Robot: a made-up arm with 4 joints.
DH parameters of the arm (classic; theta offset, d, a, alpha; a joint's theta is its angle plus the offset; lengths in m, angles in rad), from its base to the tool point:
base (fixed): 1.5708 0.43 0 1.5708
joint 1: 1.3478 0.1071 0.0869 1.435
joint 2: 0 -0.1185 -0.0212 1.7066
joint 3: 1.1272 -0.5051 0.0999 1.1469
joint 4: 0 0.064 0.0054 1.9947
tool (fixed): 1.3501 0.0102 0 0
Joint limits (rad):
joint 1: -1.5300..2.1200
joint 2: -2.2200..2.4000
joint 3: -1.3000..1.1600
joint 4: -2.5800..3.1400
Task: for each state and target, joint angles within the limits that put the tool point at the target. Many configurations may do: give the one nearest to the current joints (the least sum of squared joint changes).
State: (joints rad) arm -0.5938 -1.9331 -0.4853 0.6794
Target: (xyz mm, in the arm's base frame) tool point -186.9 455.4 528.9
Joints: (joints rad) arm -1.0470 -2.0487 -0.2075 0.7539
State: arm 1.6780 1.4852 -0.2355 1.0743
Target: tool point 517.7 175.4 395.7
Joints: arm 2.0968 0.7357 -0.4629 0.9187
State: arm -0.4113 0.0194 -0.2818 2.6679
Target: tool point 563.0 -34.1 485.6
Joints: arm -0.4913 0.3075 -0.1382 2.6766
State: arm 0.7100 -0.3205 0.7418 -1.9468
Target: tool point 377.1 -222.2 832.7
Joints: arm 0.7487 -0.9419 0.7265 -2.5448
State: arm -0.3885 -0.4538 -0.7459 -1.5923
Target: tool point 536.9 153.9 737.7
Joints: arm -0.7668 -0.2988 -1.1638 -1.2939
